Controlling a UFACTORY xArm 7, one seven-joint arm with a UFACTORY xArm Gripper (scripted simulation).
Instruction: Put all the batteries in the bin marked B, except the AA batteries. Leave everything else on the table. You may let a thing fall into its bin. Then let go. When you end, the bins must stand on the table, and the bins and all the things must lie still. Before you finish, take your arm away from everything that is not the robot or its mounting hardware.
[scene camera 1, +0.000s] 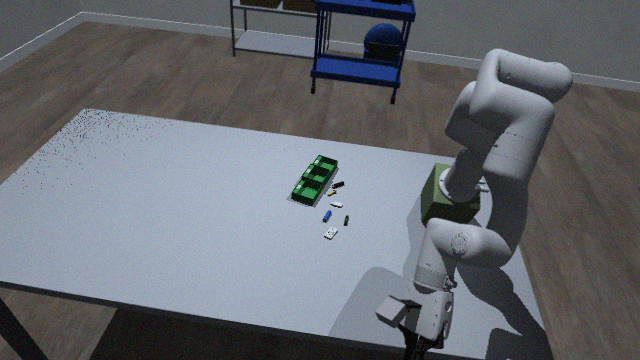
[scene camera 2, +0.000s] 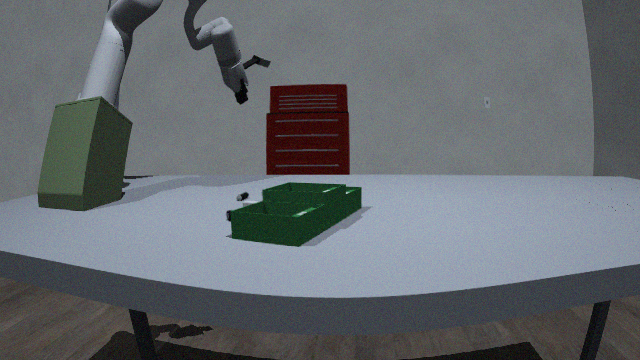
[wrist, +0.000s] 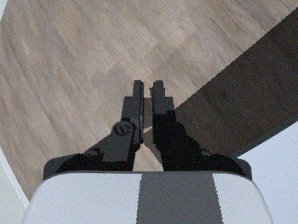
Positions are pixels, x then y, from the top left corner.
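There's a green bin tray that's out of frame in the wrist view, but you'd see the tray in scene camera 1 (314, 179) and in scene camera 2 (311, 208).
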